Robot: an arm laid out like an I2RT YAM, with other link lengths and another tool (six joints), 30 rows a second.
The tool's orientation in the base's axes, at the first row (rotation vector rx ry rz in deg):
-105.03 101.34 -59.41
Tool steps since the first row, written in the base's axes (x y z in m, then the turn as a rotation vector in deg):
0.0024 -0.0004 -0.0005 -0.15 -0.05 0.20
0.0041 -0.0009 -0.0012 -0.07 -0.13 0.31
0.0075 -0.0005 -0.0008 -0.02 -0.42 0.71
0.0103 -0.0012 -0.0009 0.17 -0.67 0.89
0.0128 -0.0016 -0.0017 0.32 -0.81 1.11
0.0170 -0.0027 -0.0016 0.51 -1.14 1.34
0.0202 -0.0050 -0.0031 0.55 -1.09 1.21
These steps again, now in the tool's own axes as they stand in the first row. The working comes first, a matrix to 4 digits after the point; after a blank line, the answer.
The tool's axes in the first row as the columns of a matrix, in the base's axes (used below as rounded here):
-0.0695 -0.6811 0.7289
-0.9687 -0.1285 -0.2124
0.2383 -0.7208 -0.6509

0.0001 -0.0012 0.0022 0.11 -0.04 -0.23
0.0003 -0.0018 0.0040 0.20 -0.16 -0.23
-0.0002 -0.0045 0.0061 0.58 -0.44 -0.39
0.0002 -0.0062 0.0083 0.85 -0.67 -0.31
0.0003 -0.0073 0.0108 1.03 -0.91 -0.32
0.0011 -0.0101 0.0140 1.39 -1.17 -0.26
0.0027 -0.0109 0.0178 1.31 -1.11 -0.16

